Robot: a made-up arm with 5 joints.
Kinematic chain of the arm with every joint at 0, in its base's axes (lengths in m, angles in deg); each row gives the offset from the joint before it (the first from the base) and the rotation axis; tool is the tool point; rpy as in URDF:
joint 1: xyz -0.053 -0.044 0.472 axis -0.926 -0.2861 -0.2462
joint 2: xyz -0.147 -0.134 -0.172 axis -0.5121 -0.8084 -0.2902
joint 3: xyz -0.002 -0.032 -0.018 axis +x
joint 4: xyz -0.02 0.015 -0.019 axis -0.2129 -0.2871 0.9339
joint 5: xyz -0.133 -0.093 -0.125 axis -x
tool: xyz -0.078 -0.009 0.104 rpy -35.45 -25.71 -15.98
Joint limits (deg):
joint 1: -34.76..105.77
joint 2: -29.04..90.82
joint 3: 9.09..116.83
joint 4: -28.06..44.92
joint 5: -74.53..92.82
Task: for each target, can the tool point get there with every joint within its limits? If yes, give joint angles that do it. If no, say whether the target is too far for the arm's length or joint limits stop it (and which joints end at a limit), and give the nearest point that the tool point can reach.
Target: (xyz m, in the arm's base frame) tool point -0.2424 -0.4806 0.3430
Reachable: yes | joints 56.26 76.02 67.18 7.40 21.03
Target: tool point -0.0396 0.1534 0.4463
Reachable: no: joint limits stop it (at a limit: joint 1, joint 3, joint 4, joint 5) | nearest point -0.1448 0.0752 0.1249 | short by 0.347 m
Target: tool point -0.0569 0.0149 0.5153
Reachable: no: joint limits stop it (at a limit: joint 2, joint 4, joint 5) | nearest point -0.3867 -0.0411 0.4615 | short by 0.339 m
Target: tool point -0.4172 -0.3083 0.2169
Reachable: yes | joints 23.53 -5.72 56.00 7.28 -4.44
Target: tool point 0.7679 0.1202 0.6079
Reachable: no: too far | nearest point 0.0763 -0.2732 0.2585 | short by 0.869 m
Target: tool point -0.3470 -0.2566 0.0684
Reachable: yes | joints -0.87 31.55 59.39 3.12 -23.87
